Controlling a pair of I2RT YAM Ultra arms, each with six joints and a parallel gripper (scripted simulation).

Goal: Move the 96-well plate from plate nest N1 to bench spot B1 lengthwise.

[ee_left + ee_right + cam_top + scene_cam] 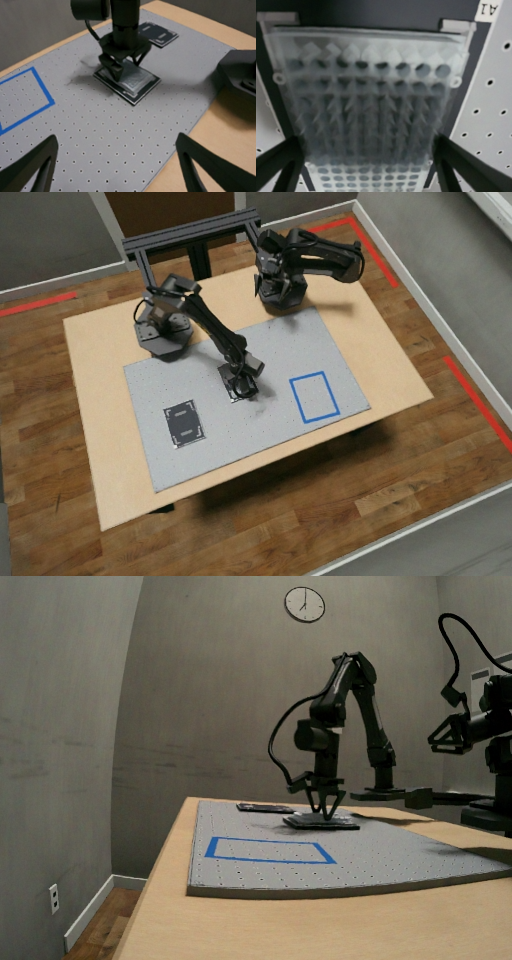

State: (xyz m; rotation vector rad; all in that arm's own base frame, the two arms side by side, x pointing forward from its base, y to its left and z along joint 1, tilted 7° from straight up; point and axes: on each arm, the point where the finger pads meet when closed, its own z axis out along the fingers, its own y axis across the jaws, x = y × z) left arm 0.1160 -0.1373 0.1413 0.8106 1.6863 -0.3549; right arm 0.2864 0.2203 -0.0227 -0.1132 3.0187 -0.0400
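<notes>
My right hand is 1 cm above the 96-well plate. From my right hand the other things lie so: black nest (2 cm below).
Now: the 96-well plate 21 cm to the right of my left hand, 19 cm below it and 17 cm ahead of it. From my left hand the other things lie so: black nest (21 cm to the right, 21 cm below, 17 cm ahead).
</notes>
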